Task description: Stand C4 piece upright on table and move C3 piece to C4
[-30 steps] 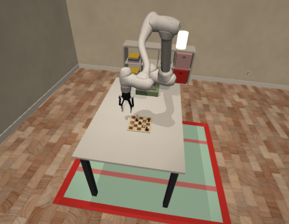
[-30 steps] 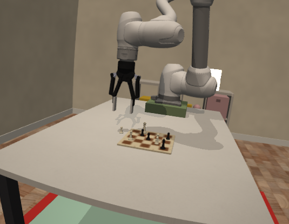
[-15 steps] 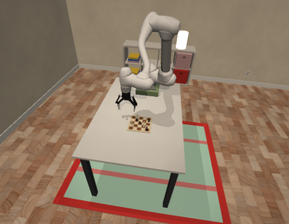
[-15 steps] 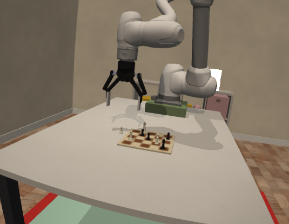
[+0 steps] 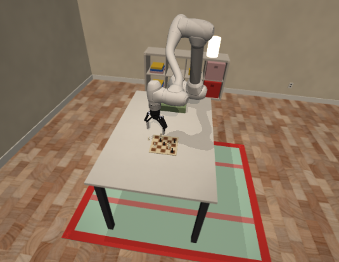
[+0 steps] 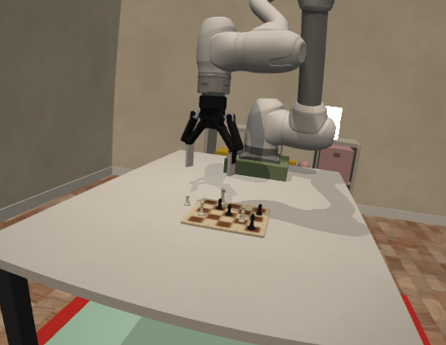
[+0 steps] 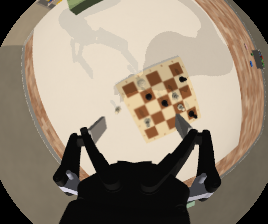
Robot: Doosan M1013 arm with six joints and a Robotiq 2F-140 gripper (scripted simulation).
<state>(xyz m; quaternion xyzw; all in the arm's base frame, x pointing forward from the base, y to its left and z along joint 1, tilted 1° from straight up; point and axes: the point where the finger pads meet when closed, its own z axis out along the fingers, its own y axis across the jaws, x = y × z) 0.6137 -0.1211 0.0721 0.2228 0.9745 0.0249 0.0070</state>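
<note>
My hand is 13 cm above the chessboard, 7 cm to the right of it and 2 cm short of it. The rest, counted from my hand: black chess piece 14 cm to the left, 10 cm below, 10 cm ahead; tall white piece 10 cm below, 6 cm behind, 4 cm to the left.
</note>
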